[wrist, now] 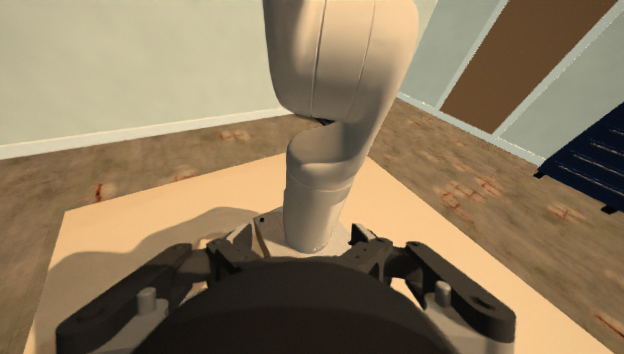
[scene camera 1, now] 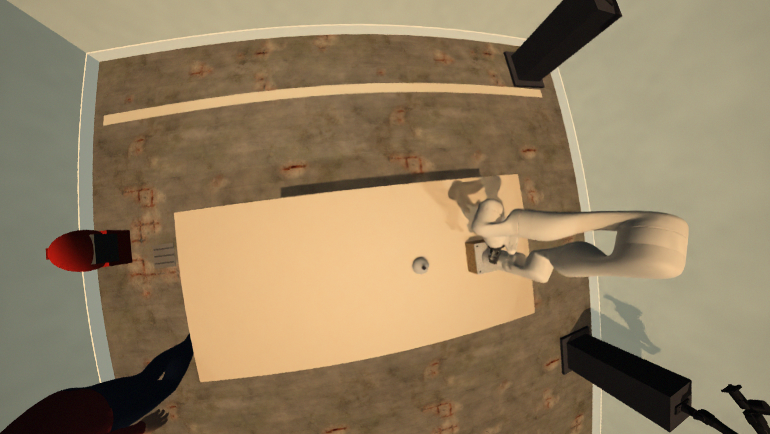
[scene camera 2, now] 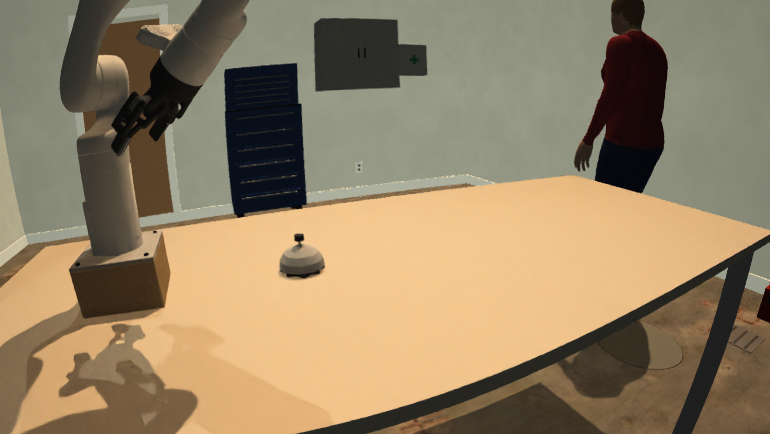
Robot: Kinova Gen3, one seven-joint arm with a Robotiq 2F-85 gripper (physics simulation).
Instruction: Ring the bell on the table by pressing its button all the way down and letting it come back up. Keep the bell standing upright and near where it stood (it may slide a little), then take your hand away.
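Seen in the pictures: gripper, between the fingertips: [wrist: 302, 234] [scene camera 2: 135, 144]; arm's base, origin of its link: [wrist: 307, 230] [scene camera 2: 119, 246].
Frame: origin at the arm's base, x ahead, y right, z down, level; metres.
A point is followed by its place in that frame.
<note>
The bell [scene camera 1: 420, 265] @[x 0.345, y 0.032, z 0.046 m] [scene camera 2: 301, 260] @[x 0.328, y 0.055, z 0.060 m] stands upright on the table [scene camera 1: 301, 280] @[x 0.909, y 0.062, z 0.091 m] [scene camera 2: 431, 280] @[x 0.516, y 0.173, z 0.090 m], with a pale dome and a small black button [scene camera 2: 298, 237] @[x 0.333, y 0.030, z 0.026 m] raised on top. My gripper [scene camera 1: 493, 255] @[x 0.072, y 0.078, z -0.177 m] [scene camera 2: 138, 143] @[x 0.072, y 0.078, z -0.177 m] [wrist: 302, 234] @[x 0.072, y 0.078, z -0.177 m] is open and empty. It hangs high above the table beside the arm's own column, well apart from the bell, and tilts down toward the base. In the wrist view the open fingers frame the foot of the arm, and the bell does not show there.
The arm's base block [scene camera 1: 474, 257] @[x 0.074, y 0.016, z 0.016 m] [scene camera 2: 121, 291] @[x 0.004, y 0.082, z 0.051 m] stands at the table's end, near the bell. The arm's column [scene camera 2: 110, 199] @[x 0.010, y 0.045, z -0.094 m] [wrist: 315, 210] @[x 0.035, y 0.030, z -0.133 m] rises from it close to the gripper. A person [scene camera 2: 633, 91] stands beyond the table's far end. A blue cabinet [scene camera 2: 266, 156] stands against the wall.
</note>
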